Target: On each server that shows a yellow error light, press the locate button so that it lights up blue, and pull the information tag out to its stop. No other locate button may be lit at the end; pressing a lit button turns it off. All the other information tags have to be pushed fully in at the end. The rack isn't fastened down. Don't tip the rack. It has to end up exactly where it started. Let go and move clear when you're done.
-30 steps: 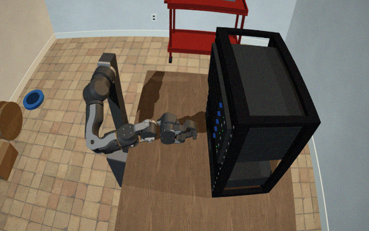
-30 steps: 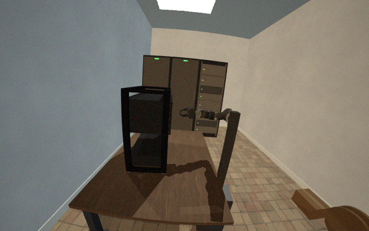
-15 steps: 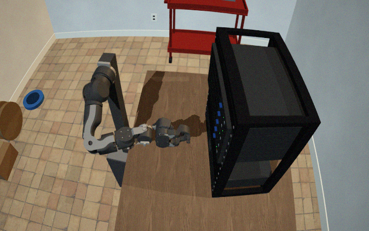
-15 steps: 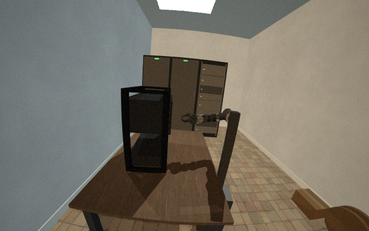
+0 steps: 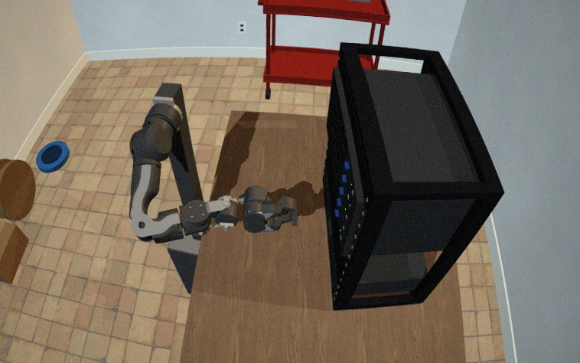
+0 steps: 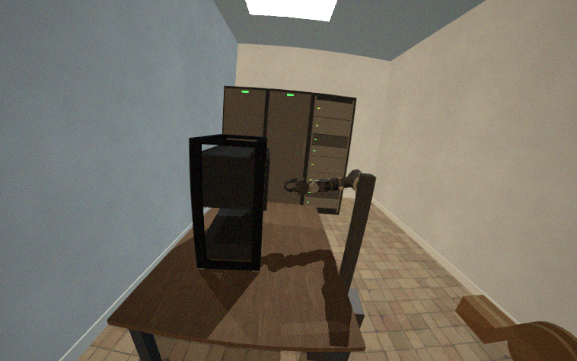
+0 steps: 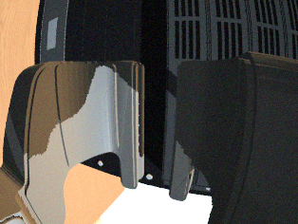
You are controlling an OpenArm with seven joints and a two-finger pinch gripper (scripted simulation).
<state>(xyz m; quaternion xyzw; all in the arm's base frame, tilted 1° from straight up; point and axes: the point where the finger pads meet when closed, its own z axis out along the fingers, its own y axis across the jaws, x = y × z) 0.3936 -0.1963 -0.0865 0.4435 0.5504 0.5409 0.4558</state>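
Now: hand 14 cm short of the information tag and 3 cm to the right of it. Round my hand: grey locate button 12 cm ahead, 5 cm to the right.
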